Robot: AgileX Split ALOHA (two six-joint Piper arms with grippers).
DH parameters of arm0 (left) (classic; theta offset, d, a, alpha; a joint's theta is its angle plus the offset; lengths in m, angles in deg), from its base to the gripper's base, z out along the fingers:
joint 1: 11.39 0.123 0 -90
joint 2: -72.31 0 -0.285 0
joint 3: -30.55 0 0.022 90
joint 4: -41.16 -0.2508 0 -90
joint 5: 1.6 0 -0.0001 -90
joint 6: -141.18 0.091 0 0
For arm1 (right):
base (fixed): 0 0 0 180
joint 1: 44.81 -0.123 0 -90
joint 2: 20.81 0 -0.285 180
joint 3: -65.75 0 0.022 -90
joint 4: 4.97 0.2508 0 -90
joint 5: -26.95 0 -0.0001 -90
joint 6: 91.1 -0.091 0 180
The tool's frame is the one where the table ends.
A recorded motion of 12 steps. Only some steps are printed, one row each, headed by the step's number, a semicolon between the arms.
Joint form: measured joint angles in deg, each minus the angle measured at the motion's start. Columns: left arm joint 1, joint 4, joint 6, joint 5, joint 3, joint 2; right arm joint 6, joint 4, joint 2, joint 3, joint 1, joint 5.
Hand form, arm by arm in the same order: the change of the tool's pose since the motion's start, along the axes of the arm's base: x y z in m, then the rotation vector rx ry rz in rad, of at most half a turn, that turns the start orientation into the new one. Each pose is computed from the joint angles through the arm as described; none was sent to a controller.
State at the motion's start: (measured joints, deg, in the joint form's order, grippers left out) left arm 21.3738 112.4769 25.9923 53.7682 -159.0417 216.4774; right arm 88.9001 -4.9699 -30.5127 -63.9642 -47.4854 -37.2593
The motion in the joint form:
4: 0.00 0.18 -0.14 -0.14 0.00 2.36; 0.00 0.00 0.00 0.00 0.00 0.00
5: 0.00 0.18 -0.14 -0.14 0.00 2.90; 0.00 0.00 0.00 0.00 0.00 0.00
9: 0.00 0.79 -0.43 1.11 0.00 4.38; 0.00 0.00 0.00 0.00 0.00 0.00
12: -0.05 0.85 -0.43 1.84 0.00 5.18; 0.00 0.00 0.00 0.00 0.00 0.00
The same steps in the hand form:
4: -0.0017 -0.0010 -0.0182 -0.0238 0.0350 0.0053; 0.0000 0.0000 0.0000 0.0000 0.0000 0.0000
5: -0.0022 -0.0014 -0.0224 -0.0289 0.0430 0.0053; 0.0000 0.0000 0.0000 0.0000 0.0000 0.0000
9: -0.0038 -0.0039 -0.0323 -0.0683 0.0612 0.0018; 0.0000 0.0000 0.0000 0.0000 0.0000 0.0000
12: -0.0049 -0.0058 -0.0378 -0.0860 0.0712 -0.0063; 0.0000 0.0000 0.0000 0.0000 0.0000 0.0000

